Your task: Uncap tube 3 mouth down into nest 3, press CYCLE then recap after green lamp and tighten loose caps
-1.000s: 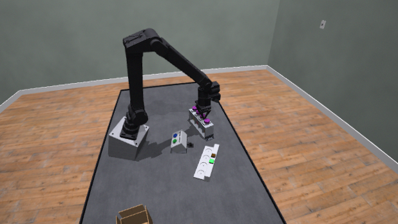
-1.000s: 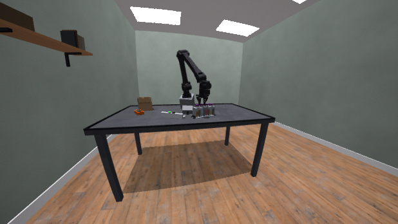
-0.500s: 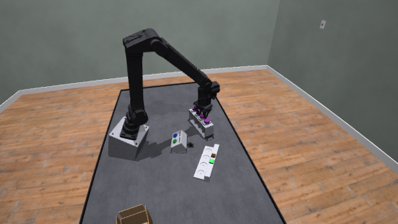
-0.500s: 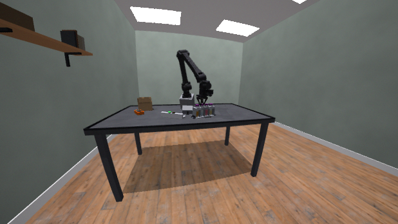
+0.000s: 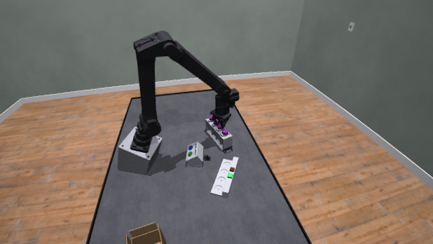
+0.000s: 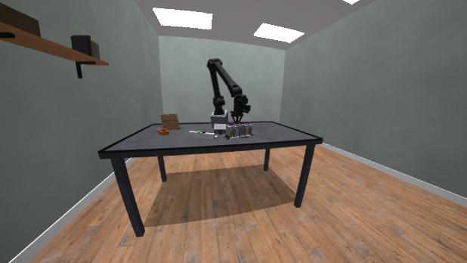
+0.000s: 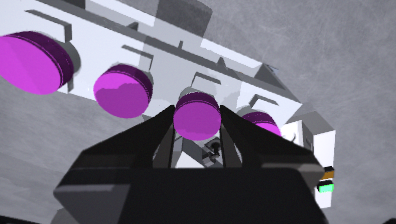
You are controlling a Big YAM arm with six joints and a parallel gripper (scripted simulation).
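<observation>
My hand is right at the cap. Also, from my hand: blue key (170 mm behind, 110 mm to the right, 50 mm below); then key housing (160 mm behind, 130 mm to the right, 70 mm below); then green key (180 mm behind, 150 mm to the right, 50 mm below).
</observation>
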